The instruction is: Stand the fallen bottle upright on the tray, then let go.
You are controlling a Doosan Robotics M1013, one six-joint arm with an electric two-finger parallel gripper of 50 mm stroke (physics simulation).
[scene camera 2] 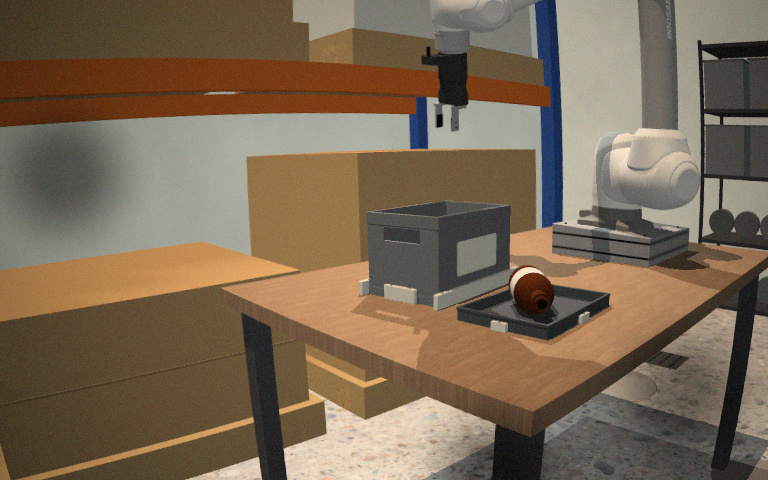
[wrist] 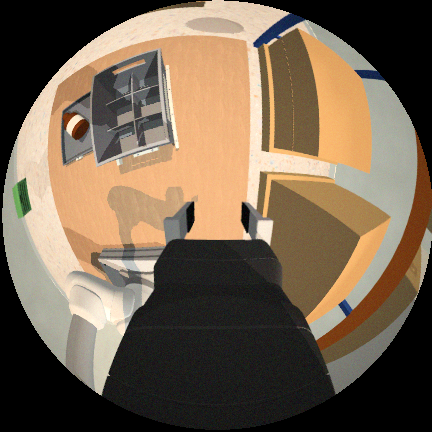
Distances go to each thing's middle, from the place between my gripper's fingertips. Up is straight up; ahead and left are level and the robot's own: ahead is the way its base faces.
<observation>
Right now the brown bottle (scene camera 2: 533, 293) is 46 cm to the left of my hand, 31 cm below it and 22 cm ahead of it.
</observation>
